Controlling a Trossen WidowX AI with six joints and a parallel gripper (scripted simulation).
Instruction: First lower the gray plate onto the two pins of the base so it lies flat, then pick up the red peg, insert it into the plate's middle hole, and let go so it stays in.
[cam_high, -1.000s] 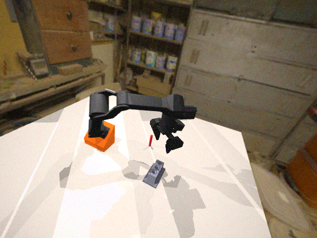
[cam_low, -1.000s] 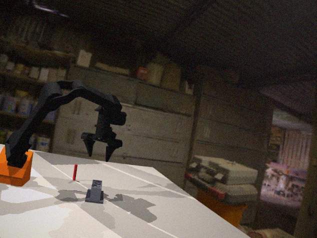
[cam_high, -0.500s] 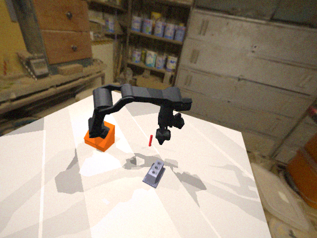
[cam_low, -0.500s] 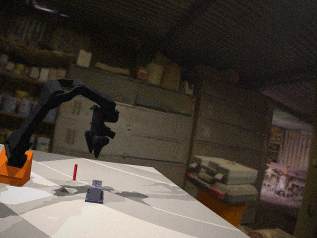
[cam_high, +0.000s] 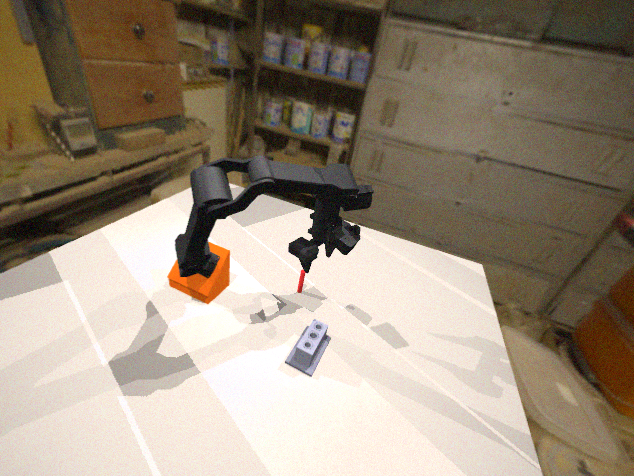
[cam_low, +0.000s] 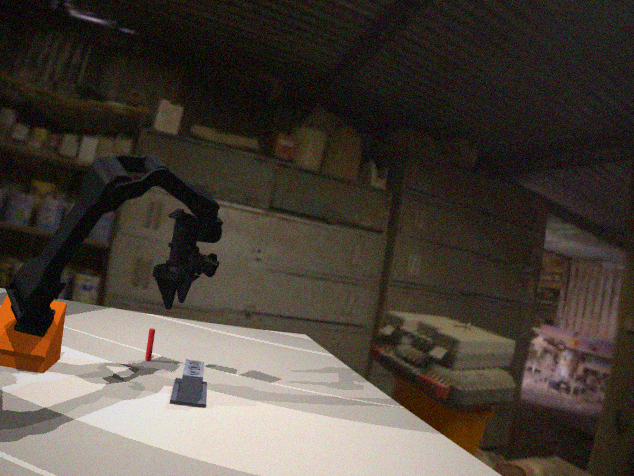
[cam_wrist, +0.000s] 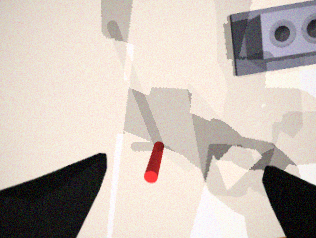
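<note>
The red peg is 120 mm below my gripper tip, 50 mm behind it and 40 mm to the left of it. Also, from my gripper tip: gray plate (130 mm to the right, 110 mm below, 70 mm ahead); then base (150 mm below, 130 mm to the right, 60 mm ahead).
</note>
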